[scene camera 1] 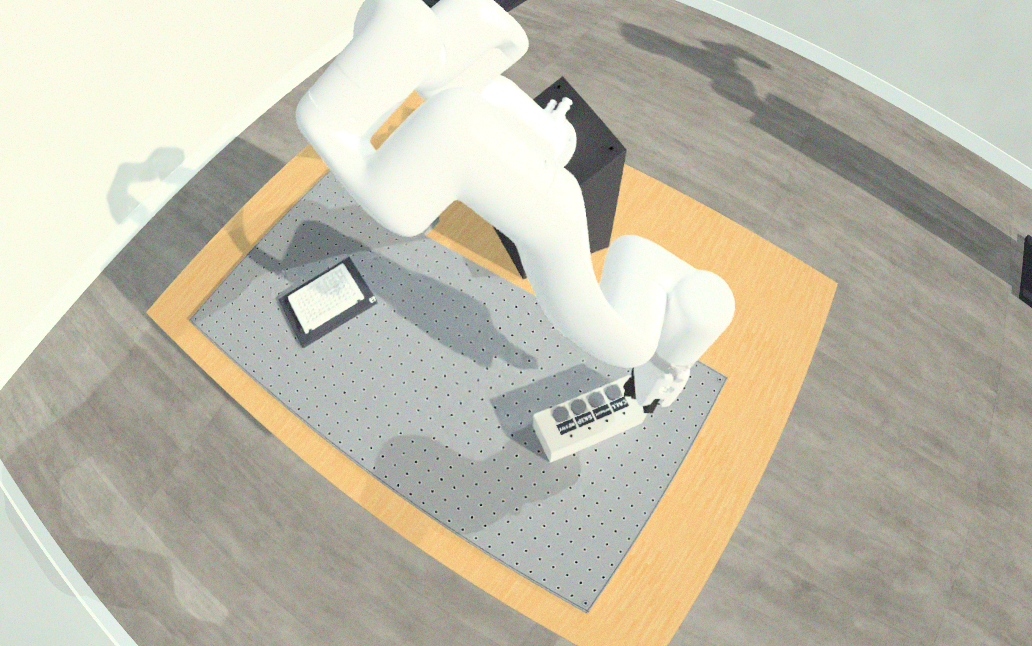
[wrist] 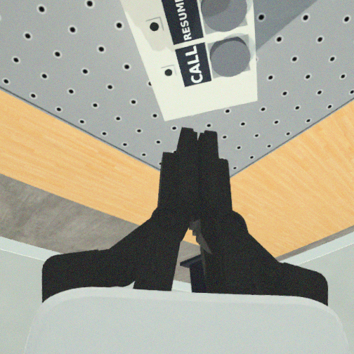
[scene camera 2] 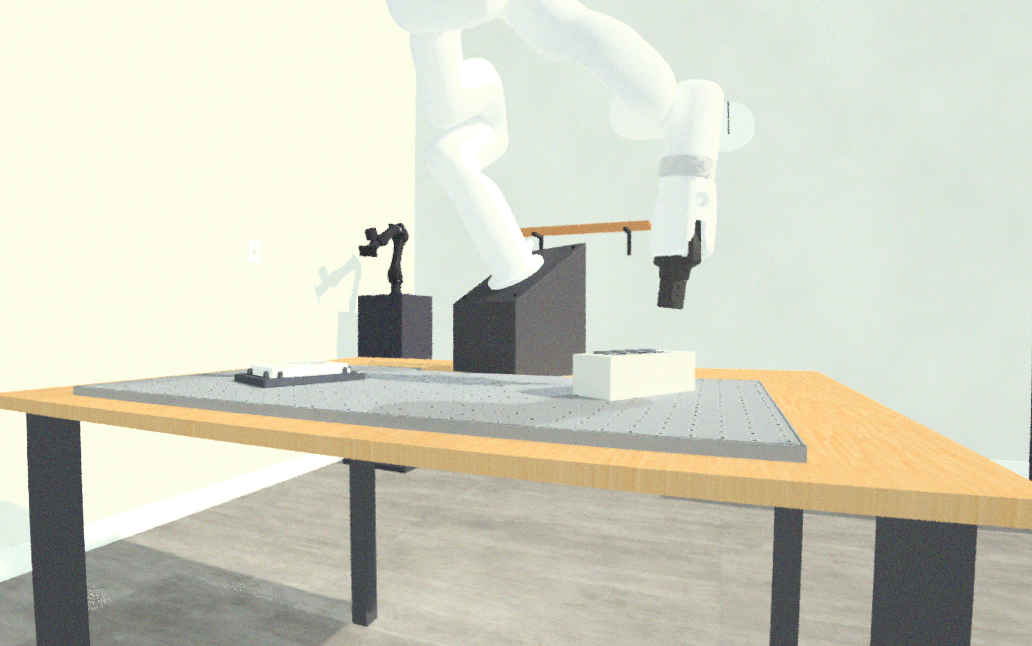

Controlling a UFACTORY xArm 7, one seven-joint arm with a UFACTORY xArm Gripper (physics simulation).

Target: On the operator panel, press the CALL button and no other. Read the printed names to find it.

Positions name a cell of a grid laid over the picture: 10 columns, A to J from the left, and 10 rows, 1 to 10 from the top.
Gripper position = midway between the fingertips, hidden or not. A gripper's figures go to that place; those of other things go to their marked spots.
My gripper (scene camera 2: G5): 76 cm from the lens. A white object (scene camera 2: C6) is 85 cm from the lens. A white operator panel (scene camera 2: F6): 65 cm from the lens. The marked spots on the white operator panel and the white object are 48 cm apart.
